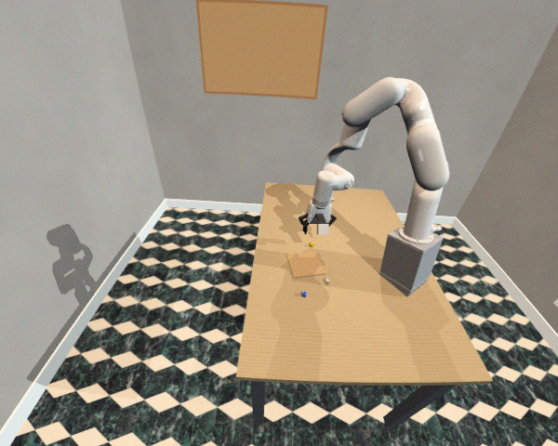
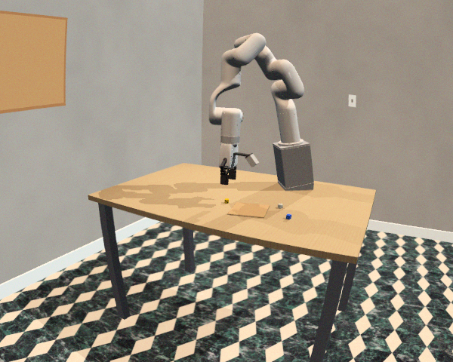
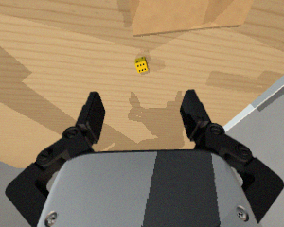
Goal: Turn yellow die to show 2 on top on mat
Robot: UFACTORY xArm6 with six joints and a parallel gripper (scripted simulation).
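The yellow die is 90 mm below my hand and 10 mm to the right of it. The rest, counted from my hand: white die: 220 mm to the left, 90 mm below, 10 mm behind; then blue die: 270 mm to the left, 100 mm ahead, 90 mm below; then tan mat: 110 mm to the left, 100 mm below, 60 mm ahead.
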